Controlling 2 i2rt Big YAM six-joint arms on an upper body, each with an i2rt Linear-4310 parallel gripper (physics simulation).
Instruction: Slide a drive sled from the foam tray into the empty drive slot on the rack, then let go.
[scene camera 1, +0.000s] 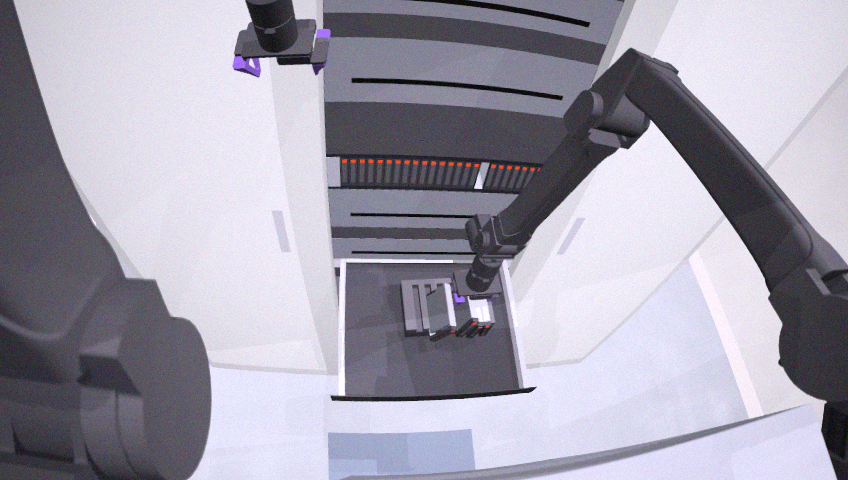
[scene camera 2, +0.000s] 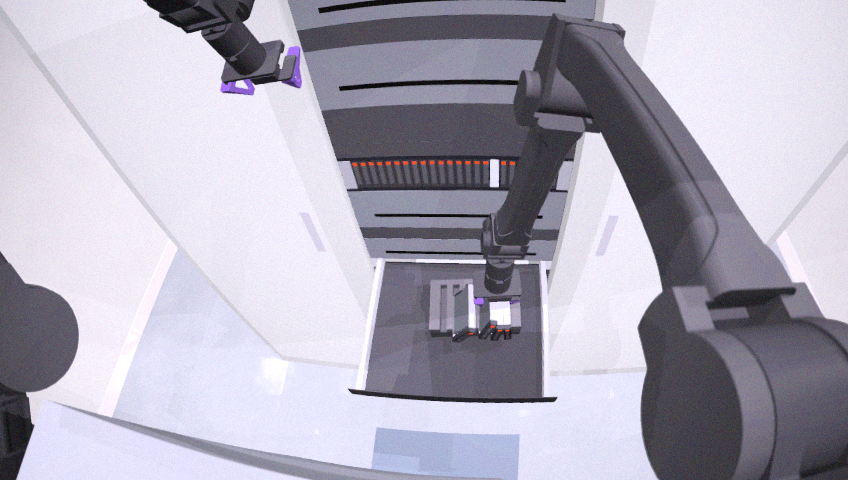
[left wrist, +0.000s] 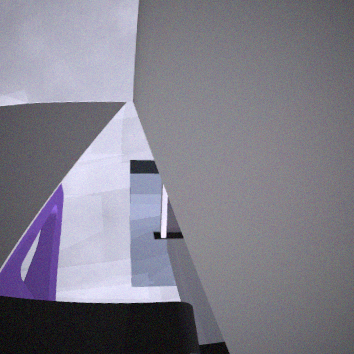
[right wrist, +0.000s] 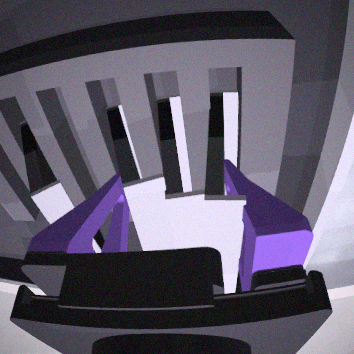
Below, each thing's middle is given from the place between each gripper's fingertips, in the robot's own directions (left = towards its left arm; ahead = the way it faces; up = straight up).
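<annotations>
Counting from my left hand, I find the ribbed foam tray (scene camera 2: 441, 291) 58 cm below, 10 cm behind and 34 cm to the right. The dark shelf (scene camera 2: 404, 358) is 61 cm below that same left hand, and it sits 14 cm behind it and 30 cm to the right of it.
My right hand is 4 cm above the ribbed foam tray, 1 cm short of it and 4 cm to the right of it. As for the dark shelf, it is 7 cm below my right hand, 3 cm behind it and 9 cm to the left of it.
</annotations>
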